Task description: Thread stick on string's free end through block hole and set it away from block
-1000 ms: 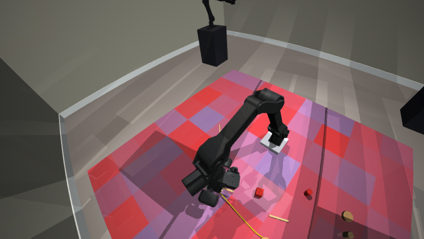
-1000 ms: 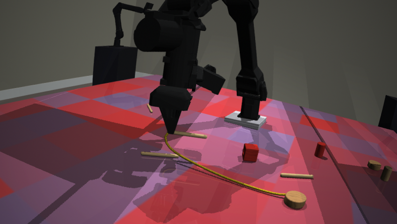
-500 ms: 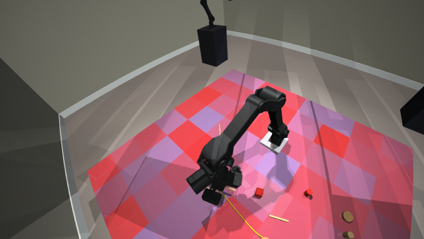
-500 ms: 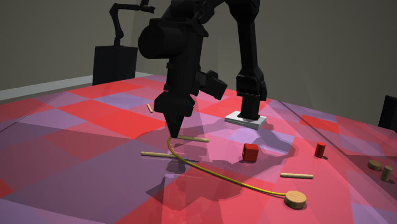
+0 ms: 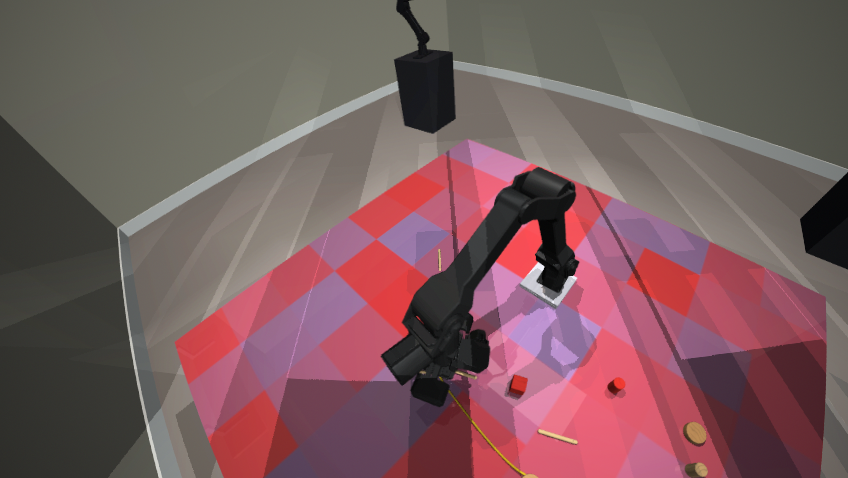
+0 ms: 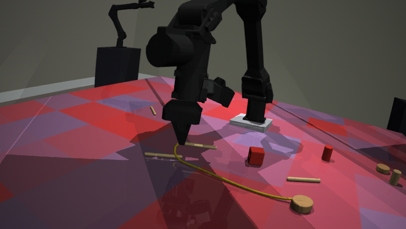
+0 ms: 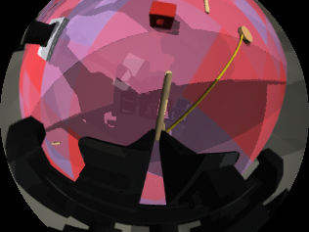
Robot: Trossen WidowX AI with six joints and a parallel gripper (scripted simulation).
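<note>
The red block is 140 mm to the left of my gripper tip, 60 mm behind it and 10 mm below it. From my gripper tip the other things lie so: red cylinder: 310 mm to the left, 180 mm behind, 10 mm below; then thin wooden stick: 10 mm to the left; then round wooden button: 260 mm to the left, 80 mm ahead, 20 mm below.
</note>
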